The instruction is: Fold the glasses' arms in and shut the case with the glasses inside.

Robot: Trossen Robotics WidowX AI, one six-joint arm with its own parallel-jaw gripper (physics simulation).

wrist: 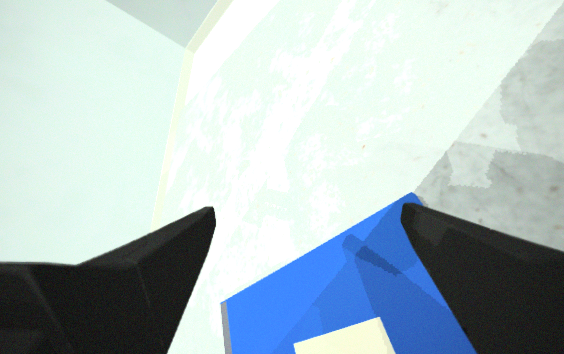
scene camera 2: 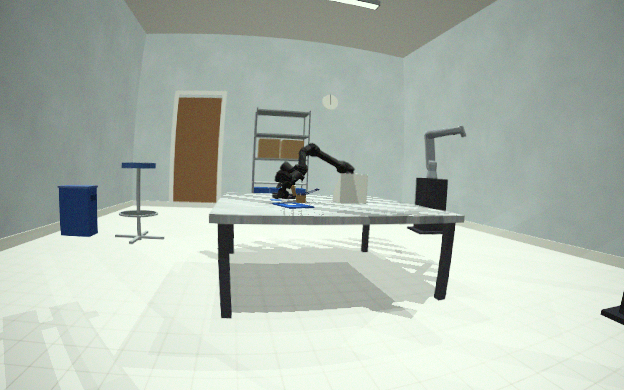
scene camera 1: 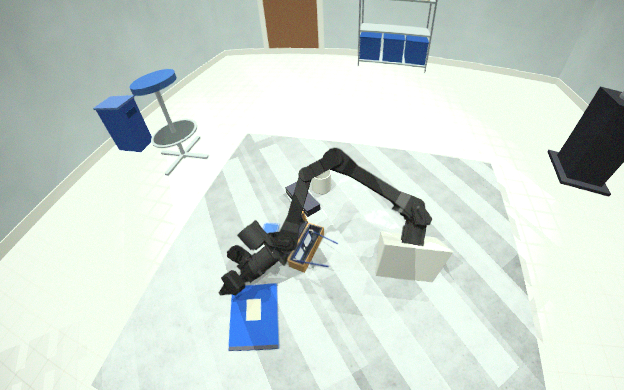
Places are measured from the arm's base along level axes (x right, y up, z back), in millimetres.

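Where they show: gripper, between the fingertips: (wrist: 307, 213) (scene camera 2: 275, 193) (scene camera 1: 227, 288); arm's base, origin of its link: (scene camera 2: 350, 180) (scene camera 1: 413, 242).
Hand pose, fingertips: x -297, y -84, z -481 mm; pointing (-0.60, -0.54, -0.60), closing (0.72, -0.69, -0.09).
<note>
Each offset is from my fingertips to the centre of the thing. "*": to the spot under its first point.
The orange-brown case {* dx +170, dy -38, dz +163 mm} (scene camera 1: 299, 267) (scene camera 2: 301, 199) stands open on the table, its dark inside facing up and its lid, partly hidden by the arm, raised at its left. The glasses {dx +243, dy -14, dz +204 mm} (scene camera 1: 306, 243) lie in it, and both blue arms stick out over its right side, unfolded, in scene camera 1. My gripper (scene camera 1: 225, 273) (wrist: 307, 213) is open and empty. It is low at the left of the case, by the far left corner of a blue book. The case and glasses do not show in the wrist view.
The blue book {dx -30, dy -60, dz +95 mm} (scene camera 1: 267, 330) (wrist: 275, 300) with a cream label lies nearer the front than the case. A small blue item {dx +276, dy -61, dz -7 mm} (scene camera 1: 271, 228) is behind my gripper's wrist. A dark box {dx +459, dy -46, dz +46 mm} (scene camera 1: 312, 206) and a pale cup {dx +566, dy -16, dz +82 mm} (scene camera 1: 321, 185) stand behind the case. The arm's pale base block (scene camera 1: 397, 261) (scene camera 2: 350, 191) is at the right.
</note>
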